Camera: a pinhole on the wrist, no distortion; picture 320 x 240 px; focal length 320.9 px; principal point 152.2 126.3 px. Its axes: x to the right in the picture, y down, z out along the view. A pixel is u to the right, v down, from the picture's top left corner.
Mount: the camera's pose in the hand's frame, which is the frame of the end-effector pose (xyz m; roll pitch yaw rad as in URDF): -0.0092 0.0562 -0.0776 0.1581 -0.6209 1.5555
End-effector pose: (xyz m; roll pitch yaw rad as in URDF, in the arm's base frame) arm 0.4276 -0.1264 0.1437 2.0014 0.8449 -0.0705
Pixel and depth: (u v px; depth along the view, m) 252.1 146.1 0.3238
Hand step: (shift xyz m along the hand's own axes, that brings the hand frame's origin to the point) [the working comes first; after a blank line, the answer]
In the camera's frame: 0.1008 0.0200 0.3238

0.0204 -0.0501 0.2437
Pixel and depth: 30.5 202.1 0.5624
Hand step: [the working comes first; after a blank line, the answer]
In the camera's frame: -0.2133 0.1328 0.5624

-0.0596 -0.4518 0.2671
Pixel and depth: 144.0 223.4 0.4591
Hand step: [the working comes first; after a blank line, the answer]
In the camera's frame: -0.0117 0.1389 0.4591

-0.0785 -0.2288 0.3021
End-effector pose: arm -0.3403 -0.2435 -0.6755 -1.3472 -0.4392 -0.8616
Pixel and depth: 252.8 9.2 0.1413
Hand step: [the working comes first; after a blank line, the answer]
In the camera's frame: 0.0443 -0.0516 0.1413

0.0633 0.0147 0.0551
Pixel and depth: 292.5 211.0 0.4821
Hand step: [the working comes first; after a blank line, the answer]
In the camera's frame: 0.2108 0.1272 0.4821

-0.0607 -0.0602 0.4485
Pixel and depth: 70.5 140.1 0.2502
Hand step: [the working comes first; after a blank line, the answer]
In the camera's frame: -0.0637 0.0108 0.2502

0.0166 -0.1408 0.0877
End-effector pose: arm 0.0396 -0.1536 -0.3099 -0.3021 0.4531 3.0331
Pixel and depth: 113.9 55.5 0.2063
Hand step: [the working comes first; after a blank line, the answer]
In the camera's frame: -0.0246 -0.0455 0.2063

0.0662 -0.0793 0.0679
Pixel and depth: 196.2 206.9 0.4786
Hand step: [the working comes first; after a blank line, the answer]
In the camera's frame: 0.0656 0.1202 0.4786

-0.0561 -0.1757 0.3604
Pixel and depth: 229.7 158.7 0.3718
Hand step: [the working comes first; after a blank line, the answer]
In the camera's frame: 0.0898 0.0375 0.3718

0.0101 -0.0881 0.2781
